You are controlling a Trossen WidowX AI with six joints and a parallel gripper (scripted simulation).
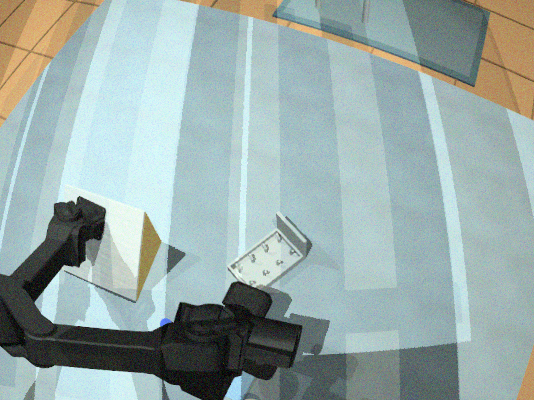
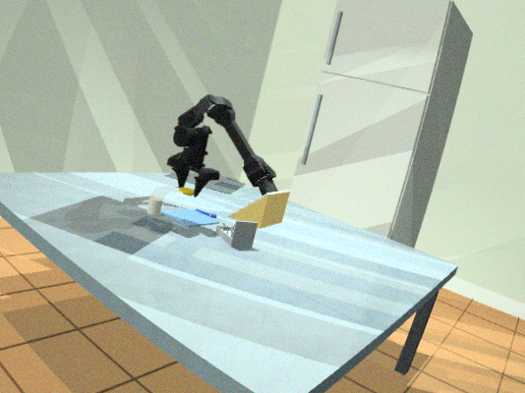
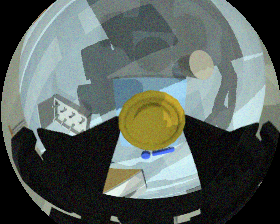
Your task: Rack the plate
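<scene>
Right now the dish rack is 19 cm to the left of my gripper tip, 6 cm below it and 3 cm behind it. Round my gripper tip: white cup (8 cm to the right, 6 cm below, 6 cm ahead); light blue mat (8 cm below, 4 cm behind); yellow plate (1 cm above).
</scene>
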